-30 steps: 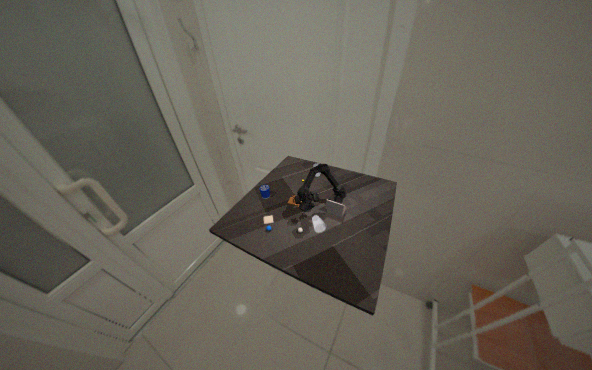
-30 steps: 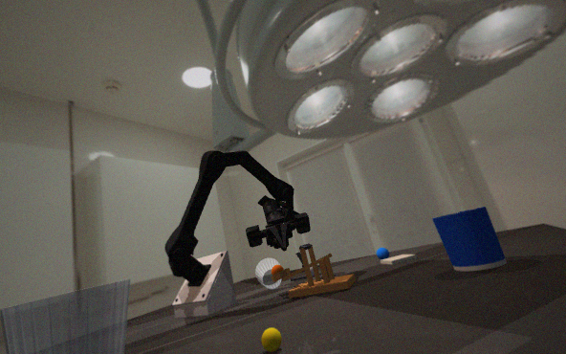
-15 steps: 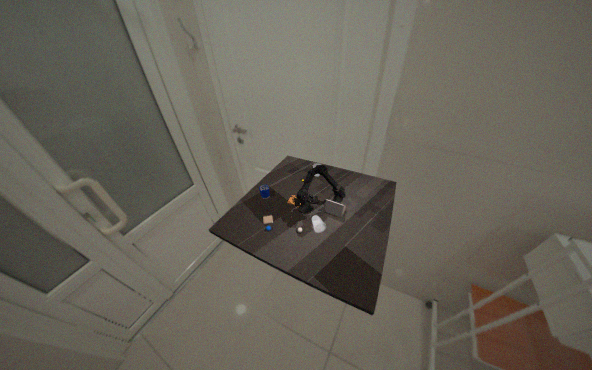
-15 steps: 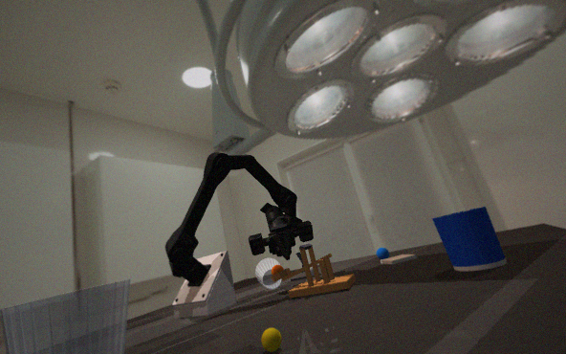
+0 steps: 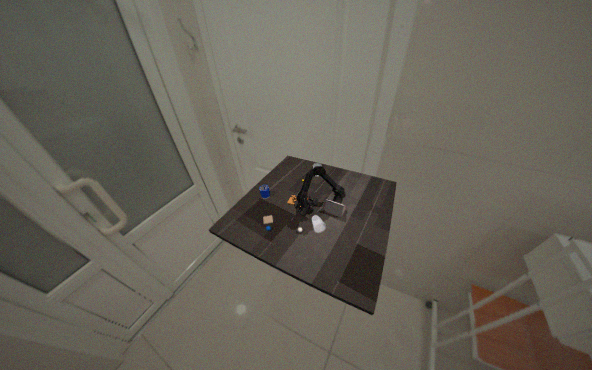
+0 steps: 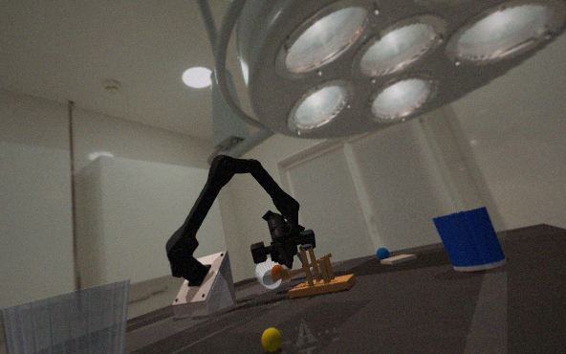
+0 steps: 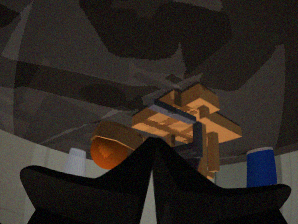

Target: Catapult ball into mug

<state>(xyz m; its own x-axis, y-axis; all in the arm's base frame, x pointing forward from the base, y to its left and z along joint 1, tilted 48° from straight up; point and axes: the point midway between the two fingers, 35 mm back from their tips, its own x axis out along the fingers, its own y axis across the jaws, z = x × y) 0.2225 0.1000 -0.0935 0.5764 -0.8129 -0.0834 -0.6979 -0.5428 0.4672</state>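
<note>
My gripper tip is 50 mm to the left of the orange ball. From my gripper tip the other things lie so: flat block: 270 mm to the left, 180 mm ahead, 50 mm below; wooden catapult: 60 mm ahead, 10 mm to the right, 10 mm below; white ball: 230 mm to the left, 100 mm behind, 40 mm below.
</note>
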